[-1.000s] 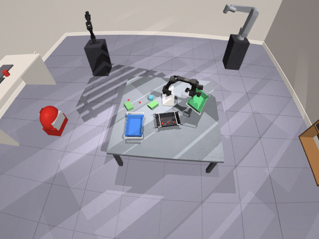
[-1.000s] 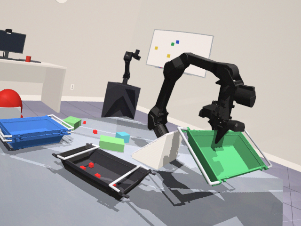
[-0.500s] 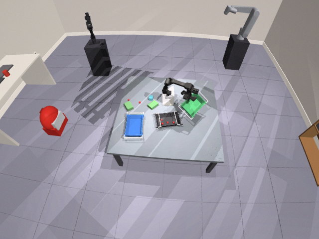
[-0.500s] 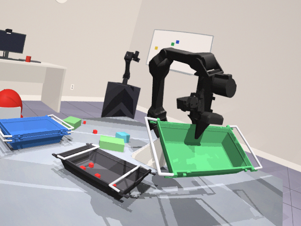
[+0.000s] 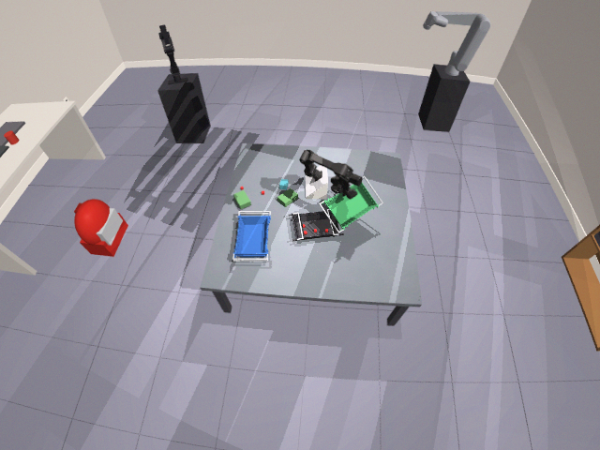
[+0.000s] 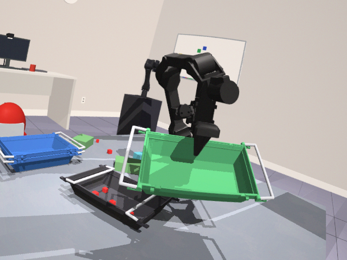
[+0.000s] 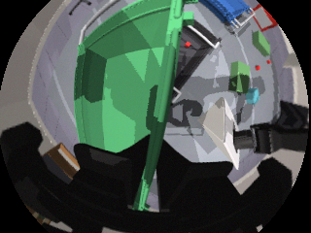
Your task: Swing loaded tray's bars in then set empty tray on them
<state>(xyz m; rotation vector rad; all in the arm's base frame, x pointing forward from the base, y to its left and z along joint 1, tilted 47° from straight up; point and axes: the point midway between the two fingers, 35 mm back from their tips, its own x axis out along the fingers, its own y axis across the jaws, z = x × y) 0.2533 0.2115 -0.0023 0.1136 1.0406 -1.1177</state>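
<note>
My gripper tip is now 70 mm short of the green tray and 50 mm to the right of it. The rest, counted from my gripper tip: cyan block (260 mm behind, 400 mm to the right, 190 mm below).
</note>
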